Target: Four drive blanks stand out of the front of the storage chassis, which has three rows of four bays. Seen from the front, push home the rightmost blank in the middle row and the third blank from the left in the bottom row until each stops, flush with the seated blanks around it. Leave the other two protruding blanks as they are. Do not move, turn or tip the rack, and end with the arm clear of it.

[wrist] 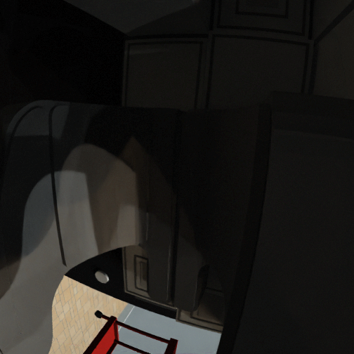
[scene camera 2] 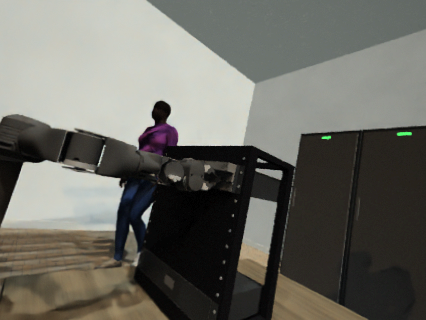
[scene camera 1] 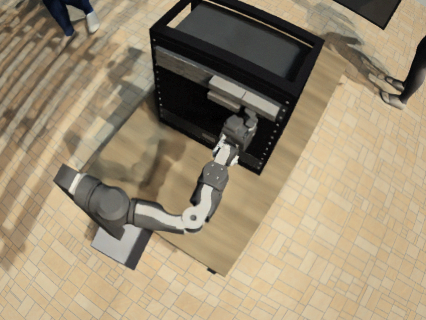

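The middle row's rightmost blank (wrist: 257, 70) is dark and looks almost level with the bottom row's rightmost blank (wrist: 165, 72) in the wrist view; a small step cannot be ruled out. My gripper (scene camera 1: 249, 114) (scene camera 2: 219, 176) (wrist: 189, 210) is shut and empty, its fingertips at that blank's face, below the top row's rightmost blank (scene camera 1: 262, 104). The exact contact is hidden. The bottom row's third blank (scene camera 1: 223, 100) (wrist: 160, 17) stands out. The top row's third blank (scene camera 1: 227, 86) and rightmost blank also stand out. The seated blanks (scene camera 1: 182, 67) at the left are level.
The black rack (scene camera 1: 155, 82) (scene camera 2: 240, 220) stands upright on the wooden surface (scene camera 1: 295, 150). Its right post (scene camera 2: 228, 250) is close beside the gripper. The rack's bay under the chassis is open and dark. The arm (scene camera 1: 215, 175) reaches in from the front. People and dark cabinets (scene camera 2: 320, 210) stand beyond.
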